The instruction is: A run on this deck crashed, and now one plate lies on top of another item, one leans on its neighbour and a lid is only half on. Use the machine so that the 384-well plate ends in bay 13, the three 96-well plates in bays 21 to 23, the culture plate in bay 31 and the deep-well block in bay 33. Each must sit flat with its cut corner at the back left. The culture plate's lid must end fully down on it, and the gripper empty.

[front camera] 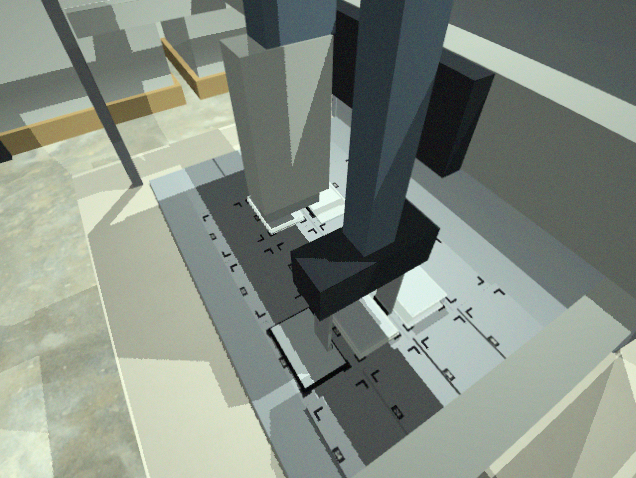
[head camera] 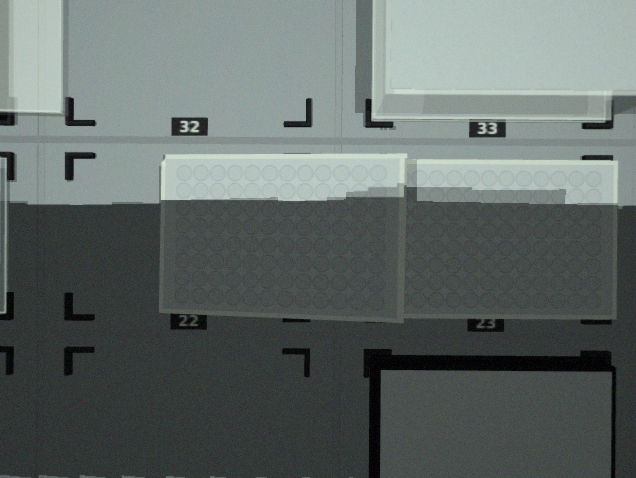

Scene:
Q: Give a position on a clear lid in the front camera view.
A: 331,205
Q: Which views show the deep-well block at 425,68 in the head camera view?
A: The front camera view and the head camera view: all of them.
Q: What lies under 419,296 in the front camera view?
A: A deep-well block.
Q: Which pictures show the gripper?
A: The front camera view only.

